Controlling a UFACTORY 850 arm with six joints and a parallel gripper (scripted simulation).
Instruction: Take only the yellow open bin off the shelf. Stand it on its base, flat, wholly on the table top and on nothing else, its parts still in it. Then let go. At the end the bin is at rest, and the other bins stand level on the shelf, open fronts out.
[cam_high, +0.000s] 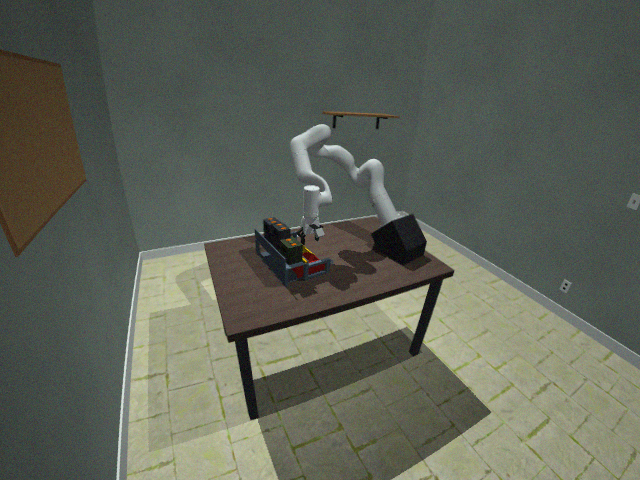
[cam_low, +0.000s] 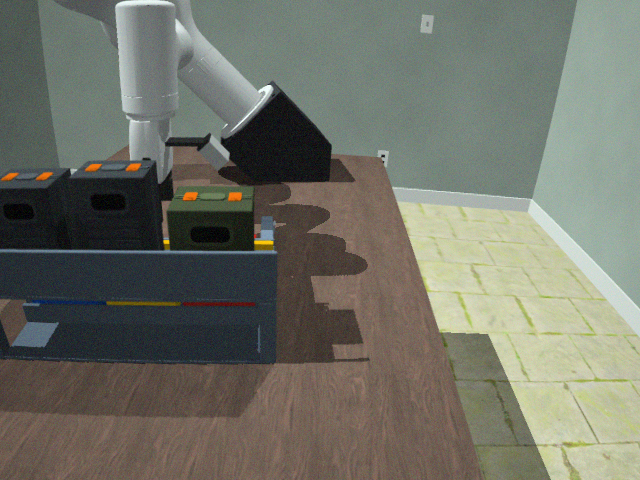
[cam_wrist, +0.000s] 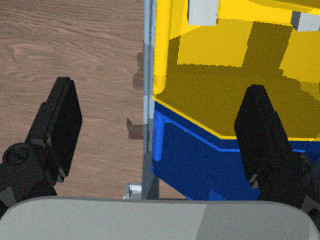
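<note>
My gripper is now 10 cm above the shelf rail and 1 cm past it. Also, from my hand: blue open bin 10 cm to the right, 10 cm ahead, 7 cm below; red bin 12 cm to the left, 7 cm below, 7 cm ahead; yellow open bin 8 cm ahead, 7 cm below, 1 cm to the left.
</note>
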